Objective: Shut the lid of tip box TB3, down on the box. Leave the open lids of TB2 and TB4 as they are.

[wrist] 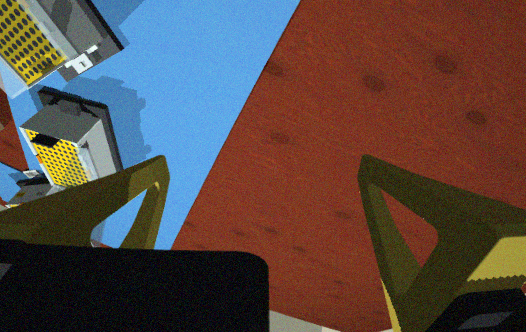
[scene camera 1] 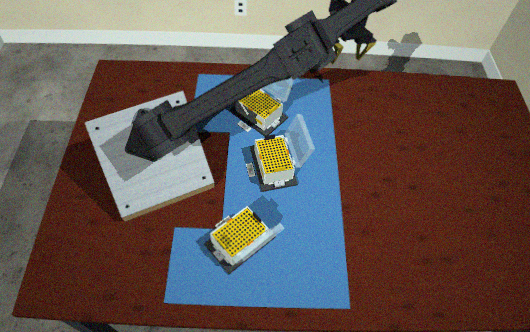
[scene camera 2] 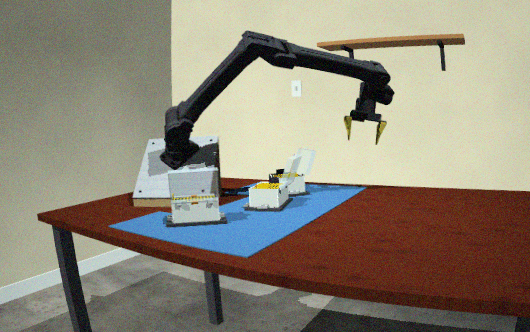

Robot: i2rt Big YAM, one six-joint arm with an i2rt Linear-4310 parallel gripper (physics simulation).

Labels:
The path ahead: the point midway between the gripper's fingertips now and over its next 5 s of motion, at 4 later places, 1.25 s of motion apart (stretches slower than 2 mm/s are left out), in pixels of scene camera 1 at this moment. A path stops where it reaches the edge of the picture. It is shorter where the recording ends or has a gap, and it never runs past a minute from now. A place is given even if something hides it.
My gripper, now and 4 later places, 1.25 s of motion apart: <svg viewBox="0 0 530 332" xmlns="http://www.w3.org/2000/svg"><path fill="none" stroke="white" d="M344 61L219 55L314 83L258 118L254 86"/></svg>

